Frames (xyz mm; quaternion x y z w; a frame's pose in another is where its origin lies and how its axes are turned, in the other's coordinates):
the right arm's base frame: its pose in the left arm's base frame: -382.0 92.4 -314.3 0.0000 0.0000 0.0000 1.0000
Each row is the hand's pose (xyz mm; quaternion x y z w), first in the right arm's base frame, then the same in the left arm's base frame.
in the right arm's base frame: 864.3 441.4 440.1 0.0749 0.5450 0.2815 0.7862
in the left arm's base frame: 482.3 533.8 125.8 0.0749 0.5450 0.2815 0.7862
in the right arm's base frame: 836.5 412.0 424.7 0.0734 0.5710 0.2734 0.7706
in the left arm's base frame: 454.5 504.4 110.4 0.0734 0.5710 0.2734 0.7706
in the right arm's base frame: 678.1 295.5 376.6 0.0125 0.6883 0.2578 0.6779
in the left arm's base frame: 296.1 387.9 62.3 0.0125 0.6883 0.2578 0.6779
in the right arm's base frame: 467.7 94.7 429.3 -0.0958 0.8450 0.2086 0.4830
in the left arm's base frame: 85.7 187.1 115.0 -0.0958 0.8450 0.2086 0.4830
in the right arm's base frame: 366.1 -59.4 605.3 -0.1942 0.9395 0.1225 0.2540
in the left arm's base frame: -15.9 33.0 291.0 -0.1942 0.9395 0.1225 0.2540
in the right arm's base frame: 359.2 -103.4 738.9 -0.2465 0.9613 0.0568 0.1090
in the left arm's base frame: -22.8 -11.0 424.6 -0.2465 0.9613 0.0568 0.1090
